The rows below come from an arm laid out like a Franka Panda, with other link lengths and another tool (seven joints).
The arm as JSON. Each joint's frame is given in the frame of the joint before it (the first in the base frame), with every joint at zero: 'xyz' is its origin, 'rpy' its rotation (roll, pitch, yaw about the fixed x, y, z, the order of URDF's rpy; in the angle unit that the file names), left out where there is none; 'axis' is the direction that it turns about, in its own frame. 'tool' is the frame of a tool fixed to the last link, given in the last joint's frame.
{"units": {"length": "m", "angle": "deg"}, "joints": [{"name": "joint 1", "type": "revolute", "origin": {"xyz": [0.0, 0.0, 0.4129]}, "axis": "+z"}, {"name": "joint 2", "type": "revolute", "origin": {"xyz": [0.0, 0.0, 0.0], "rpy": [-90.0, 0.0, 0.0]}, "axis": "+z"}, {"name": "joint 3", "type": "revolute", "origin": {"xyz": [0.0, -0.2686, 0.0], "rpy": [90.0, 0.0, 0.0]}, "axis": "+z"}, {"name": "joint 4", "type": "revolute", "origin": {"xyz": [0.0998, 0.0, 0.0], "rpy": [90.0, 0.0, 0.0]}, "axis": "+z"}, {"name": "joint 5", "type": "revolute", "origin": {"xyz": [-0.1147, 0.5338, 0.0], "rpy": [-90.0, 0.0, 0.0]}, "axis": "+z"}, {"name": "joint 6", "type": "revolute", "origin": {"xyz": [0.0, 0.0, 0.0], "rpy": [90.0, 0.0, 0.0]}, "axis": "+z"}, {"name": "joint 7", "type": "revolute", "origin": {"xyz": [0.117, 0.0, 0.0], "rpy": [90.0, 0.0, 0.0]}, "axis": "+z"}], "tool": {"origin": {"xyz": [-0.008, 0.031, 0.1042], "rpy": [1.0, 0.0, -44.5]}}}
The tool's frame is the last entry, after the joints.
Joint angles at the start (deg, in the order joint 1, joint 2, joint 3, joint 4, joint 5, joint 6, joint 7): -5.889 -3.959 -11.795 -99.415 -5.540 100.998 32.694
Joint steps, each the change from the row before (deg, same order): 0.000 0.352 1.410 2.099 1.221 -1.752 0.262; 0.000 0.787 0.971 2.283 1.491 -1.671 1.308; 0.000 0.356 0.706 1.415 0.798 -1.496 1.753; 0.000 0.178 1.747 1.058 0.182 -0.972 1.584; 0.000 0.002 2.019 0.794 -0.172 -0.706 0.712; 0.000 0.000 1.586 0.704 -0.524 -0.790 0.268; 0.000 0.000 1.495 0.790 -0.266 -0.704 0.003; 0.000 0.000 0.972 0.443 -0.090 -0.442 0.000; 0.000 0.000 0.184 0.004 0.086 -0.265 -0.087; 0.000 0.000 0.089 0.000 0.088 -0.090 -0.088; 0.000 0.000 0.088 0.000 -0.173 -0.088 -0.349; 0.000 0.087 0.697 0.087 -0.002 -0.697 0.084; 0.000 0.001 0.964 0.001 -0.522 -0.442 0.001; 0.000 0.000 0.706 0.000 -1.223 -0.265 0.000; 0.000 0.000 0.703 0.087 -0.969 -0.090 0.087; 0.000 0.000 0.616 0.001 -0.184 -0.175 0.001
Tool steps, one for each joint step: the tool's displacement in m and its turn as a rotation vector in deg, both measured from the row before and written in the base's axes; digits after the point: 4 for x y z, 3 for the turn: 0.0058 0.0190 0.0158 1.012 -0.352 0.893; 0.0052 0.0147 0.0122 1.387 -0.304 -0.519; 0.0017 0.0111 0.0084 0.929 0.131 -1.126; 0.0047 0.0229 0.0078 0.222 -0.017 0.132; 0.0044 0.0254 0.0077 -0.212 -0.074 1.284; 0.0023 0.0193 0.0067 -0.543 0.168 1.279; 0.0017 0.0185 0.0076 -0.334 -0.041 1.450; 0.0009 0.0122 0.0042 -0.127 0.014 0.946; -0.0001 0.0025 -0.0004 0.102 0.255 0.261; 0.0001 0.0012 -0.0002 0.088 0.085 0.176; 0.0001 0.0007 -0.0001 -0.191 0.127 0.424; 0.0004 0.0088 -0.0013 0.051 0.690 0.578; 0.0007 0.0113 -0.0005 -0.515 0.491 0.915; 0.0004 0.0067 0.0001 -1.224 0.360 0.634; 0.0005 0.0072 0.0013 -0.988 0.060 0.566; 0.0004 0.0074 -0.0002 -0.197 0.185 0.589
